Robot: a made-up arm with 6 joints.
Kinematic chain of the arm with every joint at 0, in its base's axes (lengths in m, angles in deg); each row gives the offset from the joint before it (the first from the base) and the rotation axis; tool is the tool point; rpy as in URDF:
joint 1: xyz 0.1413 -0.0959 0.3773 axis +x
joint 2: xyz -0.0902 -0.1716 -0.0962 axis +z
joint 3: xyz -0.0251 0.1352 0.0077 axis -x
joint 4: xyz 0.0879 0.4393 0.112 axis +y
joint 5: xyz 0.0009 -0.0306 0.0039 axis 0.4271 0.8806 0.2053
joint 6: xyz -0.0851 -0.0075 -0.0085 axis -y
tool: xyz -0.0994 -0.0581 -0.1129 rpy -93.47 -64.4 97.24
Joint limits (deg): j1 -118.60..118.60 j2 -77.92..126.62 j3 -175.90..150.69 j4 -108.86..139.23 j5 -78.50..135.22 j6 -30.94..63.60
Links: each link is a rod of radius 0.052 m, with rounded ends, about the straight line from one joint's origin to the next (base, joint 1, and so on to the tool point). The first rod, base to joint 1, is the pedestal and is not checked.
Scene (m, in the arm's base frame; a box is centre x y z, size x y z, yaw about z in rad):
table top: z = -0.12
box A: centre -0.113 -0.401 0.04 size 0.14 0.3 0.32 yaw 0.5
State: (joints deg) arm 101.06 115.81 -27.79 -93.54 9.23 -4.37
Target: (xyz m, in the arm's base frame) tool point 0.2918 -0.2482 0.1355
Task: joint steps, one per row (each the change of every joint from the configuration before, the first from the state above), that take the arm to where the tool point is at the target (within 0.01 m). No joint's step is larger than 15 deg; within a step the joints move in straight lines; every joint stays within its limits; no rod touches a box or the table.
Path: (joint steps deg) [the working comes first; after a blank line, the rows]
Joints at the target: 111.54 1.66 -98.93 -108.86 -7.18 36.89
Straight joint move there: touches box A.

1: -1.58 -13.93 -3.76 -1.70 -0.48 1.39
2: -1.57 -13.94 -3.77 -1.70 -0.48 1.38
3: -1.58 -13.93 -3.76 -1.71 -0.48 1.39
4: -1.57 -13.93 -3.76 -1.70 -0.48 1.39
5: -1.58 -13.94 -3.76 -1.70 -0.48 1.38
6: -1.57 -13.93 -3.77 -1.70 -0.48 1.39
7: -1.58 -13.93 -3.76 -1.71 -0.48 1.39
8: -1.57 -13.93 -3.76 -1.70 -0.48 1.38
9: -1.58 -13.94 -3.76 -1.70 -0.48 1.39
10: 8.22 3.75 -12.43 0.00 -4.03 9.59
11: 8.22 3.75 -12.42 0.00 -4.03 9.60
12: 8.22 3.75 -12.43 0.00 -4.03 9.59

